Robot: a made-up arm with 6 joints. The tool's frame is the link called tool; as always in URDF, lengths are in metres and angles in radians. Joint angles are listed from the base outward. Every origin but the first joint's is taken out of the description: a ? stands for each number. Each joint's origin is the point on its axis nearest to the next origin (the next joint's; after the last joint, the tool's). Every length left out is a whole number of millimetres.
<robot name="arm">
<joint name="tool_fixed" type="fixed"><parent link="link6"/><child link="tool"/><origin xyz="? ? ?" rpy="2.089 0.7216 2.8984"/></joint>
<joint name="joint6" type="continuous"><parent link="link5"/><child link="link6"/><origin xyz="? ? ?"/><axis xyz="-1 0 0"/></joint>
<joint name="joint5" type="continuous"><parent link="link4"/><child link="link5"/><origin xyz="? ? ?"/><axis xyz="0 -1 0"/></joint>
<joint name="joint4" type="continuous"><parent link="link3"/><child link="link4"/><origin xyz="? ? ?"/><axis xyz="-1 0 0"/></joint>
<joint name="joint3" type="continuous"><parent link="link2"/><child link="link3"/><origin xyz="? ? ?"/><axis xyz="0 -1 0"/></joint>
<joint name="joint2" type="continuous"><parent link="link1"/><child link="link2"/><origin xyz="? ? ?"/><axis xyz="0 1 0"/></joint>
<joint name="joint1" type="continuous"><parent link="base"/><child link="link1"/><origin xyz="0.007 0.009 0.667"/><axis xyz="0 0 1"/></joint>
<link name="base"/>
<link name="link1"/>
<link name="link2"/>
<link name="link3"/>
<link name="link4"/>
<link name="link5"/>
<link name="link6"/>
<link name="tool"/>
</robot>
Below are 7 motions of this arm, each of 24 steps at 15 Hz.
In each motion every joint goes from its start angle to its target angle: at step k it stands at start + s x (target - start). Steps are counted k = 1, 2, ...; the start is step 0. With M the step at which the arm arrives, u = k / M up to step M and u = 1 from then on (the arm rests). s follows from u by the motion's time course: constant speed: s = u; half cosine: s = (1 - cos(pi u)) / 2; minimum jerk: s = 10 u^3 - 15 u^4 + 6 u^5.
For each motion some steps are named. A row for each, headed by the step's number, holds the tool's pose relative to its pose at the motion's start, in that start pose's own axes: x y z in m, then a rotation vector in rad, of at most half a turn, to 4 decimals.
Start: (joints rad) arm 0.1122 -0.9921 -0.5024 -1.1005 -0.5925 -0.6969
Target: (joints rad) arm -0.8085 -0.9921 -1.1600 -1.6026 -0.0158 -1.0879
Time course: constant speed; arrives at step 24
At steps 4, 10, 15, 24:
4: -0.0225 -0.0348 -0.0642 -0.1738 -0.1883 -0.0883
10: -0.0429 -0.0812 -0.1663 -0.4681 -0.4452 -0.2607
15: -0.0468 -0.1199 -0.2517 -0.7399 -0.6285 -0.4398
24: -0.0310 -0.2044 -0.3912 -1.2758 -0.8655 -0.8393

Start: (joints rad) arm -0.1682 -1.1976 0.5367 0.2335 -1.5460 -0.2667
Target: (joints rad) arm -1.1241 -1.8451 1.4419 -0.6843 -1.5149 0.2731
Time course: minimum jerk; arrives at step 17
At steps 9, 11, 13, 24:
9: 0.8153 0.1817 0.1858 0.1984 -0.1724 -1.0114
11: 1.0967 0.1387 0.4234 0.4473 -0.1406 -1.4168
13: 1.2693 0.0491 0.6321 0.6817 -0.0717 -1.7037
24: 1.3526 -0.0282 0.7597 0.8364 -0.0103 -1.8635

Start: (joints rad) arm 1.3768 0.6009 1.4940 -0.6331 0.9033 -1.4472
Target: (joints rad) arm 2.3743 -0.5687 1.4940 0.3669 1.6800 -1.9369
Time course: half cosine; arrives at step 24
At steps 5, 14, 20, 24:
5: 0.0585 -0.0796 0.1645 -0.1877 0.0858 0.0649
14: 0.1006 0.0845 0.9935 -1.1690 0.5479 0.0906
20: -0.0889 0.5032 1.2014 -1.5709 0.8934 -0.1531
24: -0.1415 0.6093 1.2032 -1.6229 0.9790 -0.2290

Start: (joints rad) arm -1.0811 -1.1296 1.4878 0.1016 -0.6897 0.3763
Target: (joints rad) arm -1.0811 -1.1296 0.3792 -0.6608 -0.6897 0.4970
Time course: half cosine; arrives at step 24
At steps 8, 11, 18, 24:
8: 0.0629 -0.0933 0.1985 -0.1902 0.2221 0.1399
11: 0.1518 -0.1455 0.3318 -0.3283 0.3675 0.2673
18: 0.4513 -0.1937 0.5523 -0.6162 0.6305 0.6290
24: 0.5747 -0.1851 0.5949 -0.7030 0.6983 0.7780

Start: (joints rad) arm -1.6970 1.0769 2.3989 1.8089 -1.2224 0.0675
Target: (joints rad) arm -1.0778 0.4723 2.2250 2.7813 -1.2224 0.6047
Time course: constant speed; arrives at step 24
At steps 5, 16, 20, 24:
5: -0.0220 -0.0427 -0.1657 0.1071 -0.0334 0.0251
16: -0.0795 -0.2295 -0.4441 0.3494 0.0208 0.1428
20: -0.1069 -0.3188 -0.5079 0.4375 0.0876 0.1910
24: -0.1387 -0.4137 -0.5489 0.5251 0.1789 0.2340

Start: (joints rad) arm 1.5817 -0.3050 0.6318 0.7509 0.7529 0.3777
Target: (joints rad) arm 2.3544 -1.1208 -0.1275 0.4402 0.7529 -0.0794
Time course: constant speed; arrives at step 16
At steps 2, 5, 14, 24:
2: -0.0130 0.0181 -0.0516 -0.0843 -0.1295 0.0950
5: -0.0097 0.0459 -0.1325 -0.2158 -0.3243 0.2336
14: 0.1424 0.1592 -0.3370 -0.6409 -0.9143 0.6207
24: 0.1956 0.1960 -0.3653 -0.7406 -1.0468 0.7006

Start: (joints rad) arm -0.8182 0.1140 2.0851 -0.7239 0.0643 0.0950
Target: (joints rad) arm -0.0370 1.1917 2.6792 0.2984 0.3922 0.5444
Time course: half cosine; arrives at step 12
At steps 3, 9, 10, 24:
3: 0.1056 -0.0838 -0.0777 0.1305 -0.0015 -0.0390
9: 0.7826 -0.1025 -0.1228 0.5844 0.2368 -0.1826
10: 0.8505 -0.0621 -0.0995 0.6092 0.2790 -0.2058
24: 0.9034 -0.0220 -0.0774 0.6255 0.3151 -0.2281

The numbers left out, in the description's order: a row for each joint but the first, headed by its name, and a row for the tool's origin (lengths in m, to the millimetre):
tool: 0 -0.007 -0.029
joint6: 0.032 0 -0.01
joint5: 0 -0.189 -0.015
joint4: 0.679 0 -0.017
joint3: -0.022 0 0.691
joint2: 0.006 0.014 0

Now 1 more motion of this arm.
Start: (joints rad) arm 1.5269 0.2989 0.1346 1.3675 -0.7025 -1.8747
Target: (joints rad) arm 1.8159 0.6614 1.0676 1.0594 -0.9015 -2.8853
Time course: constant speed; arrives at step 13
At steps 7, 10, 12, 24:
7: 0.0238 0.2100 0.0986 -0.7046 -0.2581 0.3916
10: 0.0499 0.2892 0.1173 -0.9927 -0.3354 0.6053
12: 0.0710 0.3361 0.1216 -1.1746 -0.3783 0.7648
24: 0.0825 0.3575 0.1214 -1.2615 -0.3977 0.8498

